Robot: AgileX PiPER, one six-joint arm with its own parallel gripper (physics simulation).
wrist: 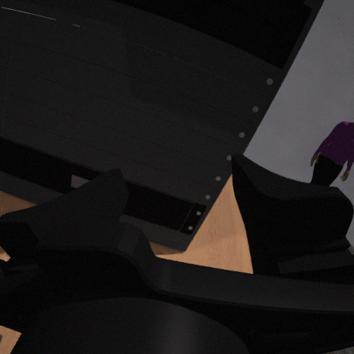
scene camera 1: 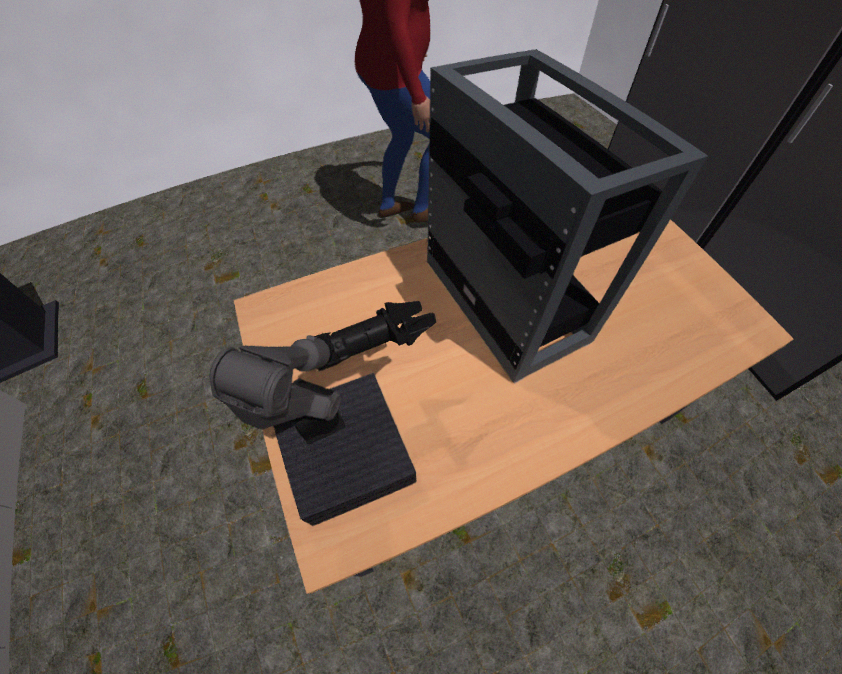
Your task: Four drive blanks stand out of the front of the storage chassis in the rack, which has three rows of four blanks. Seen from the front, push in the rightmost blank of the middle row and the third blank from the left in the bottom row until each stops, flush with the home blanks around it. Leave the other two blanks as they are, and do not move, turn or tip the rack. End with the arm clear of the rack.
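The grey rack [scene camera 1: 617, 105] [wrist: 160, 236] stands upright on the table. In the scene view, dark blanks stand out of its chassis front: one block [scene camera 1: 489, 193] at upper middle, with another part just below its left end, and a longer block [scene camera 1: 521, 245] lower right. Seams between blanks are too dark to tell, so rows and columns are unclear. In the wrist view, part of a black band [wrist: 245, 35] crosses the top; no separate blanks can be made out. My gripper [scene camera 1: 427, 313] [wrist: 175, 175] is open and empty, in front of the rack's lower panels and apart from it.
A black panel with a pale label [scene camera 1: 468, 293] [wrist: 80, 181] sits low in the rack. The arm's dark base slab [scene camera 1: 351, 456] lies on the wooden table [scene camera 1: 561, 421]. A person in red [scene camera 1: 393, 49] stands behind the table. Dark cabinets [scene camera 1: 730, 105] stand beyond the rack.
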